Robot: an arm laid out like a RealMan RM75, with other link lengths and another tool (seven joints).
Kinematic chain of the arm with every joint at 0, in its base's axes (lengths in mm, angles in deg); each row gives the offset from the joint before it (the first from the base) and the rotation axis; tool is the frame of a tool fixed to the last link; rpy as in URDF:
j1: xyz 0 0 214 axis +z
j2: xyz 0 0 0 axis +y
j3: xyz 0 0 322.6 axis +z
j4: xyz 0 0 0 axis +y
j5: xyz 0 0 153.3 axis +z
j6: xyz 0 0 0 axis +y
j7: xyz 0 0 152.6 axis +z
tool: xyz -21 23 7 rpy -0.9 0 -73
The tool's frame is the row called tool.
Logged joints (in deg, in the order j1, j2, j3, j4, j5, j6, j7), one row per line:
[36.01, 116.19, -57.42, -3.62, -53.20, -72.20, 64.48]
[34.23, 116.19, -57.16, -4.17, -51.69, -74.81, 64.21]
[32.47, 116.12, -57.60, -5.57, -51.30, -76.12, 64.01]
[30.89, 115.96, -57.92, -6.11, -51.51, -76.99, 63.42]
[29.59, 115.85, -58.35, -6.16, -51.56, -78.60, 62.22]
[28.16, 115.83, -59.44, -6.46, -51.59, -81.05, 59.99]
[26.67, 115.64, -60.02, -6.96, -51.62, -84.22, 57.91]
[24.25, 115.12, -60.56, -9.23, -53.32, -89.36, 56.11]
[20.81, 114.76, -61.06, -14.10, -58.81, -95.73, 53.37]
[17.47, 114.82, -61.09, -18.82, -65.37, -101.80, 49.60]
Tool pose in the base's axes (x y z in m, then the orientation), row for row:
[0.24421, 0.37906, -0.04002, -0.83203, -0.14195, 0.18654, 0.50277]
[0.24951, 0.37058, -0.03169, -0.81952, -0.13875, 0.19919, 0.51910]
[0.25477, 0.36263, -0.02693, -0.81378, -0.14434, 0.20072, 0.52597]
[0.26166, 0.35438, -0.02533, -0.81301, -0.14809, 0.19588, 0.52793]
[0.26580, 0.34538, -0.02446, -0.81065, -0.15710, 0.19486, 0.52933]
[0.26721, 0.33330, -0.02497, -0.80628, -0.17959, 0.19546, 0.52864]
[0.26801, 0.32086, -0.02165, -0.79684, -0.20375, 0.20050, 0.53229]
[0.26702, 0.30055, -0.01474, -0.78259, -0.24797, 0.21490, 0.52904]
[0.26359, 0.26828, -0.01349, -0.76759, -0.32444, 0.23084, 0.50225]
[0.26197, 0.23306, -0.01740, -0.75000, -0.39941, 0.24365, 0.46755]
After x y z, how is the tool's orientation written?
As a quaternion, x y z w.
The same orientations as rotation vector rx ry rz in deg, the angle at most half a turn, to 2 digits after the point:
[-115.15, -19.65, 25.82]
[-112.62, -19.07, 27.37]
[-111.50, -19.78, 27.50]
[-111.30, -20.27, 26.82]
[-110.91, -21.49, 26.66]
[-110.35, -24.58, 26.75]
[-108.89, -27.84, 27.40]
[-107.09, -33.93, 29.41]
[-106.26, -44.91, 31.95]
[-105.42, -56.14, 34.25]

